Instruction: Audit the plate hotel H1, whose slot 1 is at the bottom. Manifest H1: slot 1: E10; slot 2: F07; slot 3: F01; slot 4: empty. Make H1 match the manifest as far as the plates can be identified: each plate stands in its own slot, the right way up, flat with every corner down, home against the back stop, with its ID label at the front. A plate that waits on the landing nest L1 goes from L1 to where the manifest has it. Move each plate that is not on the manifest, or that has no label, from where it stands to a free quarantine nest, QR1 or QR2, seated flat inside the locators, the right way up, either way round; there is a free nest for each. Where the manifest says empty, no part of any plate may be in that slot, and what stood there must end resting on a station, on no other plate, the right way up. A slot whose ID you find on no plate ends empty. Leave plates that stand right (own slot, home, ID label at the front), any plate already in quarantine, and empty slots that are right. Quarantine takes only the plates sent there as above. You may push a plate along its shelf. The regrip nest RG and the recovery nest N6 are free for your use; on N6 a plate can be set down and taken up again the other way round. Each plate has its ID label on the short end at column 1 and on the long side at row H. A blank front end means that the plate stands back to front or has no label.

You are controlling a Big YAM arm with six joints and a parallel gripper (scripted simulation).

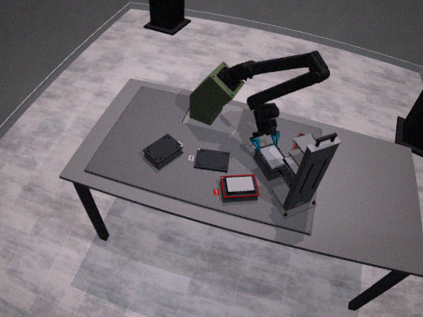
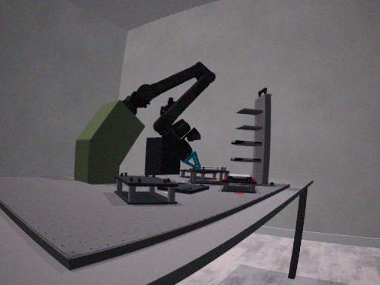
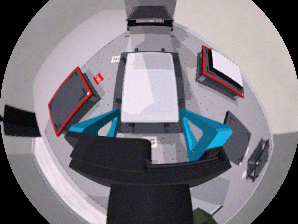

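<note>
Right now my hand is 4 cm to the right of the white-topped plate and 3 cm short of it. The rest, counted from my hand: plate hotel H1 (24 cm to the left, 20 cm ahead, 14 cm above); then red-framed nest (18 cm to the left, 15 cm behind, 3 cm below).
</note>
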